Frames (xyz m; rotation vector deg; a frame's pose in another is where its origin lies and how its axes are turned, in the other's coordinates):
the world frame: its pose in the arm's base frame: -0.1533 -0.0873 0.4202 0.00 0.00 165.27
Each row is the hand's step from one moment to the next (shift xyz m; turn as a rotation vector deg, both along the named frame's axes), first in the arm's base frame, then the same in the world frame.
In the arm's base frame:
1: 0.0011 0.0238 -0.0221 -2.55 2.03 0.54
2: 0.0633 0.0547 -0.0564 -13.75 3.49 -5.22
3: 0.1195 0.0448 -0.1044 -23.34 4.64 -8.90
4: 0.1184 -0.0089 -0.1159 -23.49 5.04 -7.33
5: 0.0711 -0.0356 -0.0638 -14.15 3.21 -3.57
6: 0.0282 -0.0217 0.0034 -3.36 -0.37 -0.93
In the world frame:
1: 0.0050 -0.0233 -0.0221 2.98 -1.31 0.54
2: -0.0473 -0.0690 -0.0564 14.19 0.12 -5.22
3: -0.1042 -0.0737 -0.1044 23.75 1.45 -8.90
4: -0.1168 -0.0215 -0.1159 24.00 1.10 -7.33
5: -0.0778 0.0164 -0.0638 14.50 0.49 -3.57
6: -0.0328 0.0138 0.0034 3.16 1.21 -0.93

